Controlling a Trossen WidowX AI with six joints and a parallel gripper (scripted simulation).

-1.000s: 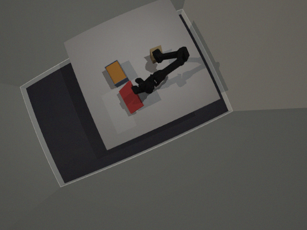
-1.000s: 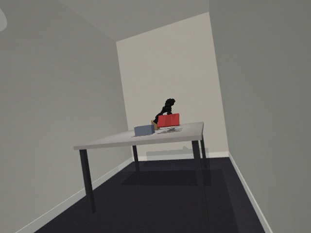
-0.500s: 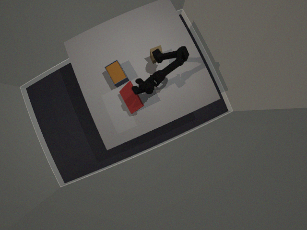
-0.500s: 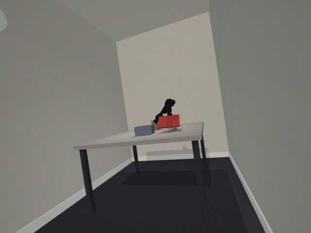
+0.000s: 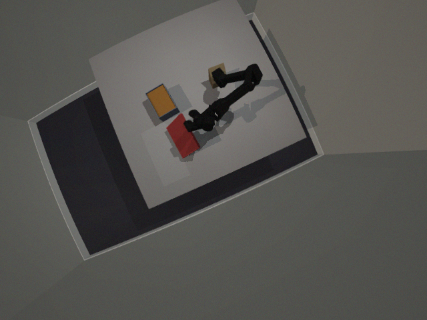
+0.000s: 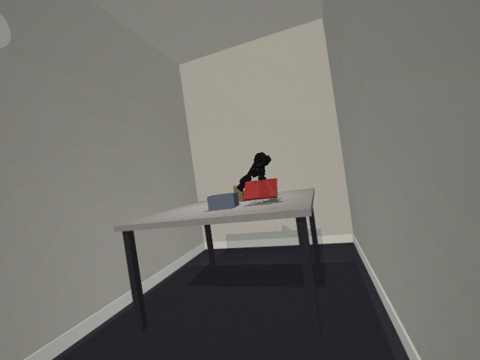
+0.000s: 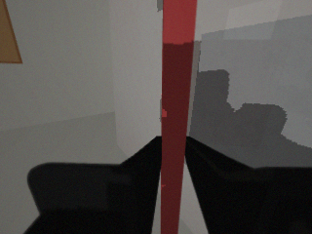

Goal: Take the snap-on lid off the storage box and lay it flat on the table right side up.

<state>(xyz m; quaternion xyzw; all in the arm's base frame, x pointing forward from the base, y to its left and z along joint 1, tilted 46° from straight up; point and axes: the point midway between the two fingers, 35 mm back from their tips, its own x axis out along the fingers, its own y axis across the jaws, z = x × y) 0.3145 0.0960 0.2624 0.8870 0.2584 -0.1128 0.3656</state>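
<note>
Now: the red lid 60 mm ahead of my gripper tip and 50 mm below it. From my gripper tip the other things lie so: storage box (300 mm to the right, 110 mm below, 60 mm ahead).
</note>
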